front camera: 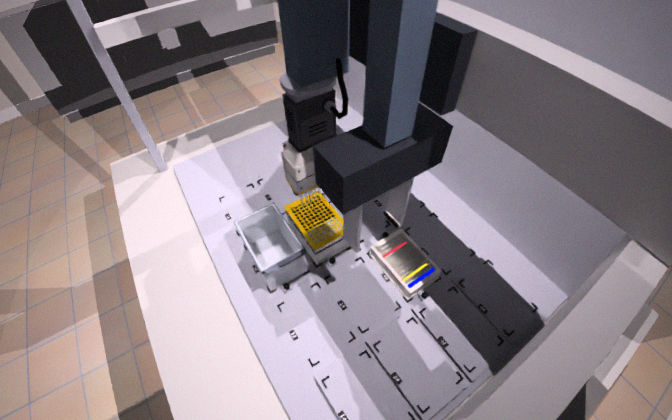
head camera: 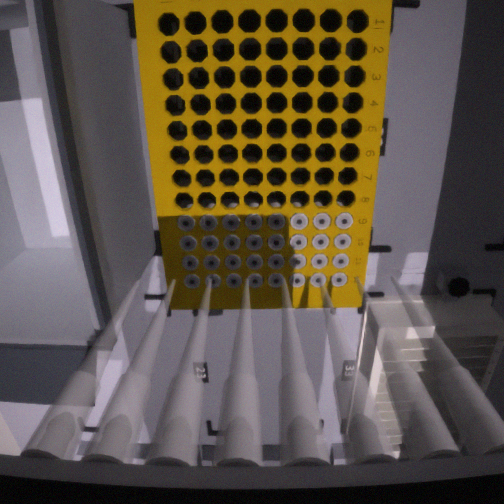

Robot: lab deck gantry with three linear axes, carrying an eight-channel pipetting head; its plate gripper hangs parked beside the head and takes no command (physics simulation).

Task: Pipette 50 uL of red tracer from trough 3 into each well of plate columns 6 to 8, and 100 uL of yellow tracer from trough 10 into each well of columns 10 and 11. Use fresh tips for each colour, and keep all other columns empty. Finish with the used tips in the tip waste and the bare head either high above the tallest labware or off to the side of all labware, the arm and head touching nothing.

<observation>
In view: a grey wall [front camera: 567,239].
</observation>
